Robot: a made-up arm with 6 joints. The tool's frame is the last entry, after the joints. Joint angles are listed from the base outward.
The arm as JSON. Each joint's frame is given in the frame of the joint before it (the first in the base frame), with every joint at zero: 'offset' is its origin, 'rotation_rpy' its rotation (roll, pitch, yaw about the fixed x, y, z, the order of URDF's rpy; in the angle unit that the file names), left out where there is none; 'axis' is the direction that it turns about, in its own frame. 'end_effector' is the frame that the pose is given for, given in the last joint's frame.
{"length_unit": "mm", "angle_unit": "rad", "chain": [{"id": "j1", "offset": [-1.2, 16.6, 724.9], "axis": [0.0, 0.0, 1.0]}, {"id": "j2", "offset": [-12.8, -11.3, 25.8], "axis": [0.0, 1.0, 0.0]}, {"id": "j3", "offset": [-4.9, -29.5, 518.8], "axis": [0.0, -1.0, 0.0]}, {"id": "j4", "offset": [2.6, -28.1, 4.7], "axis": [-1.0, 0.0, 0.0]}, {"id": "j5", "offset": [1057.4, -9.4, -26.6], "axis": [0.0, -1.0, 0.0]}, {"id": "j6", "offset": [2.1, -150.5, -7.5], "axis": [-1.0, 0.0, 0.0]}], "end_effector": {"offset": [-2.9, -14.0, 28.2], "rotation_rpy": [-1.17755, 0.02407, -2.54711]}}
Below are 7 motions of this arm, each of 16 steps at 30 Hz.
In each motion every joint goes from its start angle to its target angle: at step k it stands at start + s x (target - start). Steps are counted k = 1, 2, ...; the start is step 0. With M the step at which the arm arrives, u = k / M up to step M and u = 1 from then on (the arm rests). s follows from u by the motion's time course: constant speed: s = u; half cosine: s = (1 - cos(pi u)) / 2; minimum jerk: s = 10 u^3 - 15 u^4 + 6 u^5.
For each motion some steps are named. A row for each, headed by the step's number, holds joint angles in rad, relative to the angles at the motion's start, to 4 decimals.
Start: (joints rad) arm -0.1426 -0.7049 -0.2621 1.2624 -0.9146 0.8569
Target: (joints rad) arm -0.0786 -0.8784 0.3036 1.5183 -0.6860 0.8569
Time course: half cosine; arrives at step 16
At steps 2, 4, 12, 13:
2: 0.0024 -0.0066 0.0215 0.0097 0.0087 0.0000
4: 0.0094 -0.0254 0.0828 0.0375 0.0335 0.0000
12: 0.0546 -0.1481 0.4829 0.2184 0.1951 0.0000
13: 0.0586 -0.1589 0.5180 0.2343 0.2093 0.0000

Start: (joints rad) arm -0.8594 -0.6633 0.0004 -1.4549 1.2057 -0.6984
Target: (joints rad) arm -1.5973 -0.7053 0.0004 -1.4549 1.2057 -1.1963
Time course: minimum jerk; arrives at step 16
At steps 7, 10, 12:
7: -0.2834 -0.0161 0.0000 0.0000 0.0000 -0.1912
10: -0.5348 -0.0304 0.0000 0.0000 0.0000 -0.3609
12: -0.6615 -0.0377 0.0000 0.0000 0.0000 -0.4464

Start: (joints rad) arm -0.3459 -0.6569 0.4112 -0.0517 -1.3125 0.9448
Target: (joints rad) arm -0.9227 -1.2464 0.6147 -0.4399 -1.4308 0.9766
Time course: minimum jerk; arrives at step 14
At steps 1, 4, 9, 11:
1: -0.0019 -0.0019 0.0007 -0.0013 -0.0004 0.0001
4: -0.0835 -0.0853 0.0294 -0.0562 -0.0171 0.0046
9: -0.4347 -0.4443 0.1534 -0.2926 -0.0892 0.0240
11: -0.5367 -0.5485 0.1894 -0.3612 -0.1101 0.0296

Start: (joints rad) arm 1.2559 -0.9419 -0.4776 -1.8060 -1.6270 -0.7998
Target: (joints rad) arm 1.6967 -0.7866 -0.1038 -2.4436 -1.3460 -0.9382
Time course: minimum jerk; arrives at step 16
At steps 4, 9, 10, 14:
4: 0.0456 0.0161 0.0387 -0.0660 0.0291 -0.0143
9: 0.2715 0.0957 0.2303 -0.3927 0.1731 -0.0853
10: 0.3195 0.1126 0.2709 -0.4621 0.2037 -0.1003
14: 0.4337 0.1528 0.3678 -0.6274 0.2765 -0.1362

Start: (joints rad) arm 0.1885 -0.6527 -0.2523 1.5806 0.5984 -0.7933
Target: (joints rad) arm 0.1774 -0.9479 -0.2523 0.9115 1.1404 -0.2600
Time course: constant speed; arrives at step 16
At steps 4, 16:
4: -0.0028 -0.0738 0.0000 -0.1673 0.1355 0.1333
16: -0.0111 -0.2952 0.0000 -0.6691 0.5420 0.5333

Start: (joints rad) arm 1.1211 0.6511 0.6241 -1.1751 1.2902 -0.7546
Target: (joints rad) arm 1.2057 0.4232 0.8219 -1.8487 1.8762 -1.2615
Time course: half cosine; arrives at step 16
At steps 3, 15, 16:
3: 0.0071 -0.0192 0.0167 -0.0568 0.0494 -0.0427
15: 0.0838 -0.2257 0.1959 -0.6671 0.5804 -0.5020
16: 0.0846 -0.2279 0.1978 -0.6736 0.5860 -0.5069

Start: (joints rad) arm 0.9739 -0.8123 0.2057 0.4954 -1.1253 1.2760
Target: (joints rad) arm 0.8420 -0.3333 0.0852 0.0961 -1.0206 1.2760
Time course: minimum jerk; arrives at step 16
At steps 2, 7, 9, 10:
2: -0.0021 0.0077 -0.0019 -0.0064 0.0017 0.0000
7: -0.0507 0.1839 -0.0463 -0.1533 0.0402 0.0000
9: -0.0812 0.2951 -0.0742 -0.2460 0.0645 0.0000
10: -0.0956 0.3472 -0.0873 -0.2894 0.0759 0.0000

